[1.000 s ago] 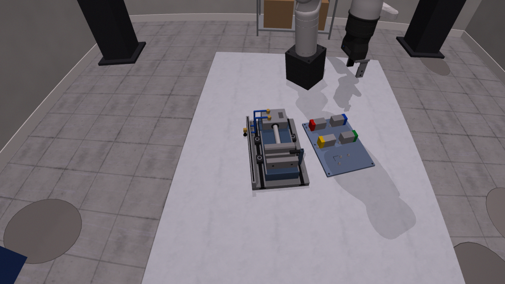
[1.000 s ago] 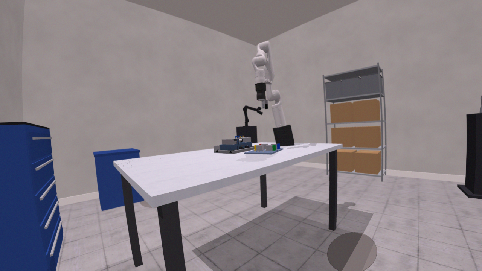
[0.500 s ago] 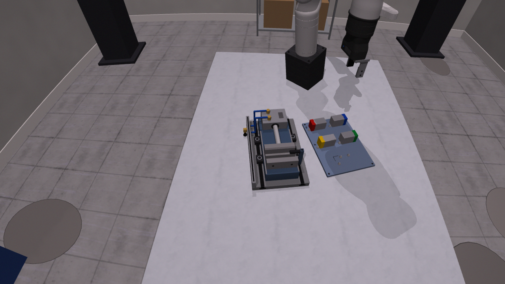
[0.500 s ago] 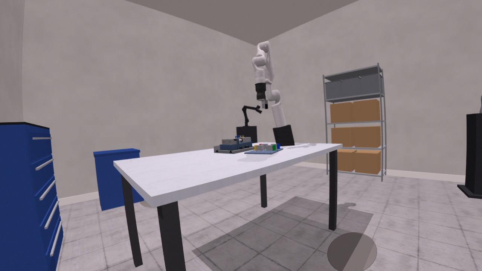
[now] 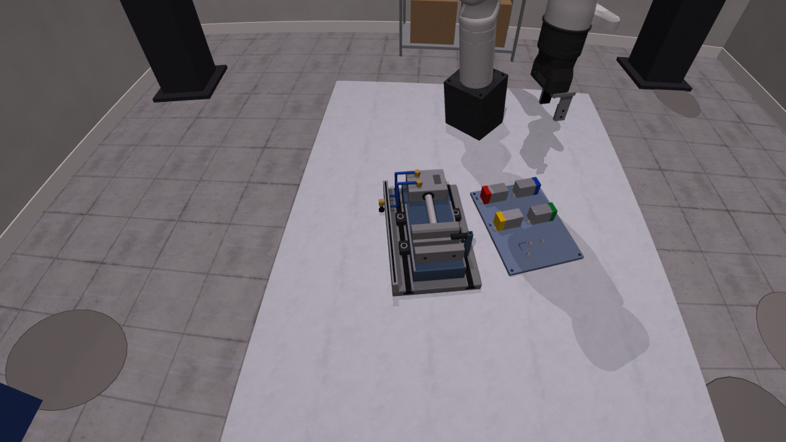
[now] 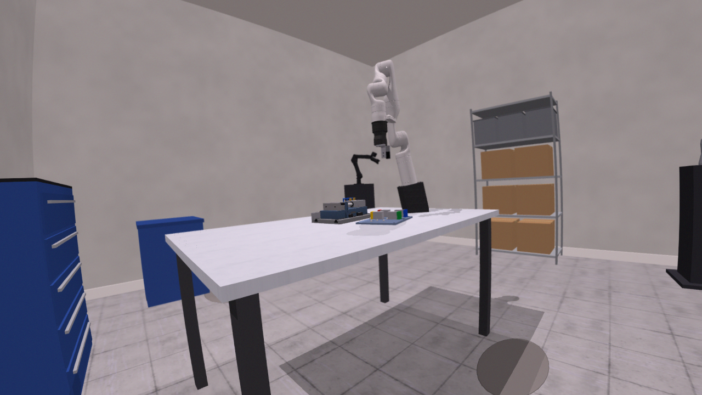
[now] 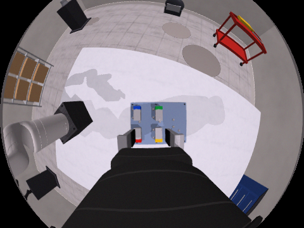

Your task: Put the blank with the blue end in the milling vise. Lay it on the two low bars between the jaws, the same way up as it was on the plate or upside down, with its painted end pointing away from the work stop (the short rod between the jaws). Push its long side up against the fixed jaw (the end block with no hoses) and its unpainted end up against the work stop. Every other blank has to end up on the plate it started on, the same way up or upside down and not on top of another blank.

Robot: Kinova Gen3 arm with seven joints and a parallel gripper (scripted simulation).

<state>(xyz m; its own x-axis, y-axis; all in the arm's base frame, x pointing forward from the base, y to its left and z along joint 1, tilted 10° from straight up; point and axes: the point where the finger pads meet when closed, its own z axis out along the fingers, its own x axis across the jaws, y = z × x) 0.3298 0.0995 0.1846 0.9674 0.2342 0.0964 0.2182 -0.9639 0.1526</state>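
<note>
Right now my hand is 29 cm above the blue-ended blank, 6 cm past it and 3 cm to the right of it. Also, from my hand: yellow-ended blank (29 cm below, 5 cm ahead, 4 cm to the right); red-ended blank (29 cm below, 6 cm to the right, 4 cm behind); green-ended blank (29 cm below, 5 cm to the left, 3 cm ahead).
</note>
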